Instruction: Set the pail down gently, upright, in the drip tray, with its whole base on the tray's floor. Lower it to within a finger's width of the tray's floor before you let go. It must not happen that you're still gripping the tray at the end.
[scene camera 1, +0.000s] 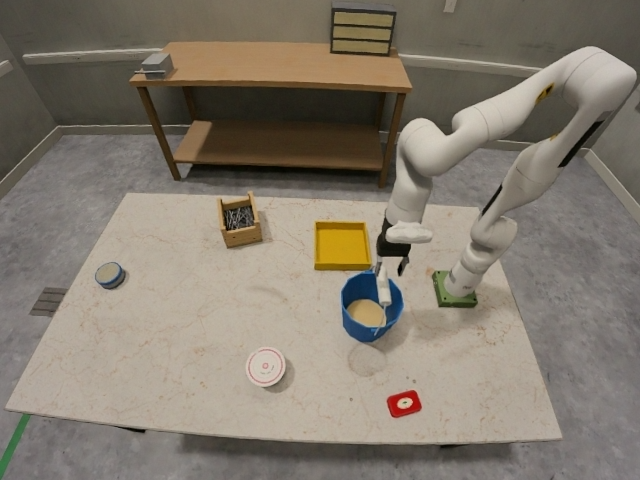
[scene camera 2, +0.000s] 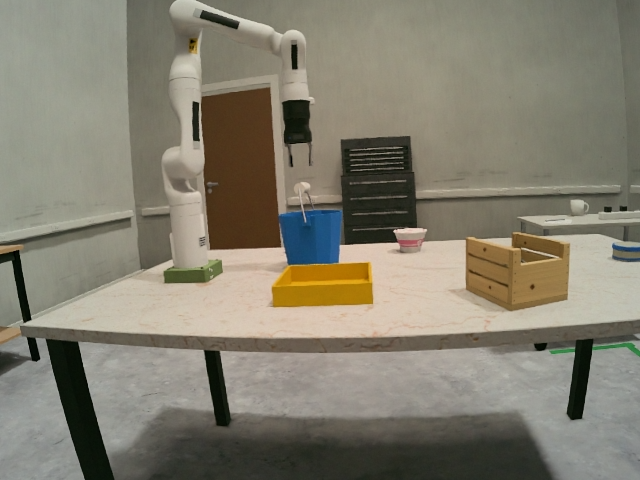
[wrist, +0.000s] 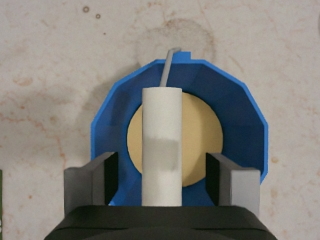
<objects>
my gripper: scene camera 1 387, 273; scene camera 2; wrist
yellow drip tray: scene camera 1; scene camera 2; not seen in the wrist view (out of frame)
same spot on yellow drip tray: (scene camera 2: 339, 284) = (scene camera 1: 331, 221)
same spot on my gripper: (wrist: 95, 183) = (scene camera 2: 290, 144)
</objects>
